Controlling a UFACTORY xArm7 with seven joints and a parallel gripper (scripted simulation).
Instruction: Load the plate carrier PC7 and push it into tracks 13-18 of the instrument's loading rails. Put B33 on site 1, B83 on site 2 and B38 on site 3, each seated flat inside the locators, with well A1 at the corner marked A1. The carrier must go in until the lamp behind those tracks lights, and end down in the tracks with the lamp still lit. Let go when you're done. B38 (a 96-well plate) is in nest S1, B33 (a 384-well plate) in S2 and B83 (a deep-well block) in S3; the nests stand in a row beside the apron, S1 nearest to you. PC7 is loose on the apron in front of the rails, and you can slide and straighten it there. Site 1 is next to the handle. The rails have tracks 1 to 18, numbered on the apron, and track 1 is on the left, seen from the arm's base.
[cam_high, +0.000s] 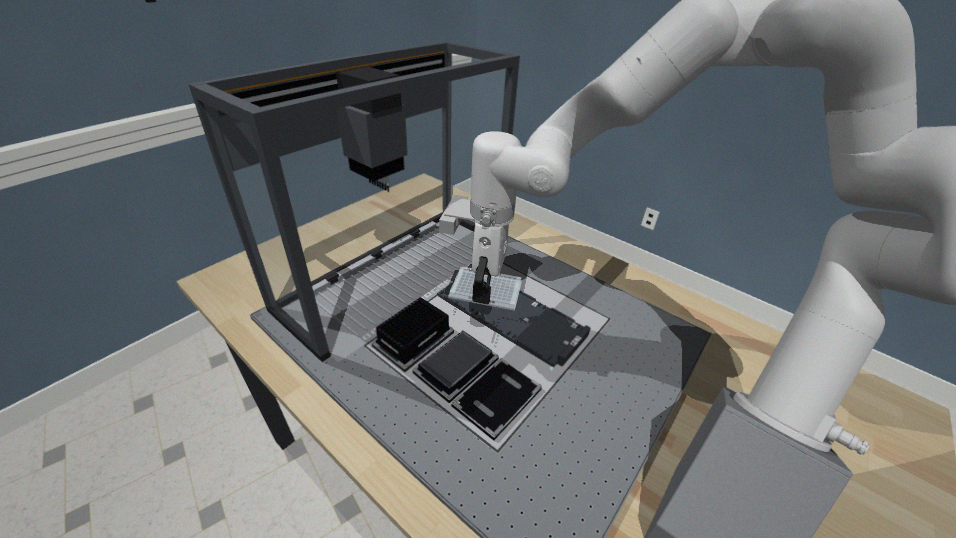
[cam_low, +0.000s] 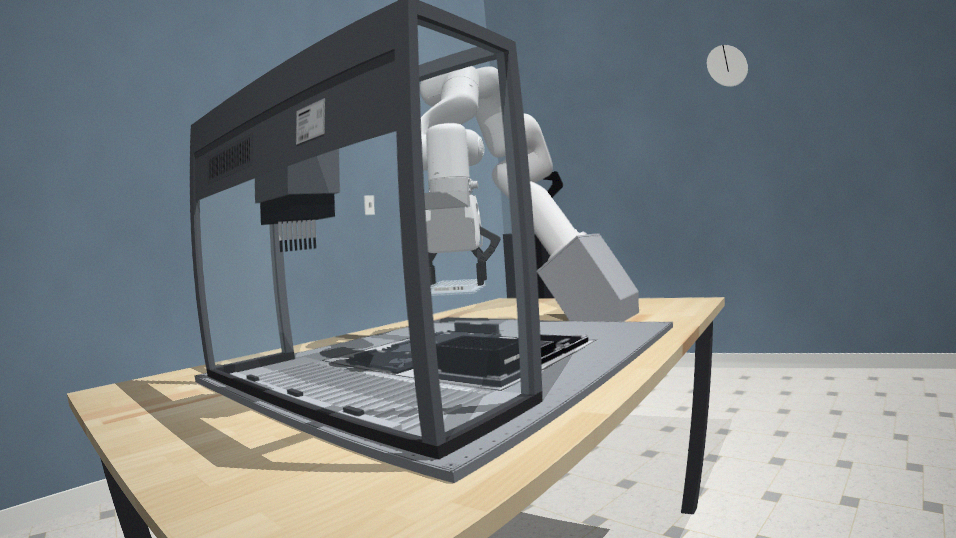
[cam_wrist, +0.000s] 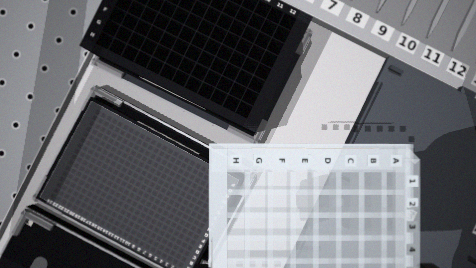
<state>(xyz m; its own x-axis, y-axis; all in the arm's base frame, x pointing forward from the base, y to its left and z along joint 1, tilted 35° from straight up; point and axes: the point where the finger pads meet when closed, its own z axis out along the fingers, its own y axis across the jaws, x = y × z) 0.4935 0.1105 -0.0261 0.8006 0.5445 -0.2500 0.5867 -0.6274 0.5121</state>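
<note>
Right now my hand is 10 mm short of the carrier PC7, 90 mm to the left of it and 130 mm above it. From my hand the other things lie so: 96-well plate B38: 10 mm below; nest S3: 70 mm ahead, 130 mm to the left, 140 mm below; white corner mark: 70 mm behind, 30 mm to the left, 130 mm below.
</note>
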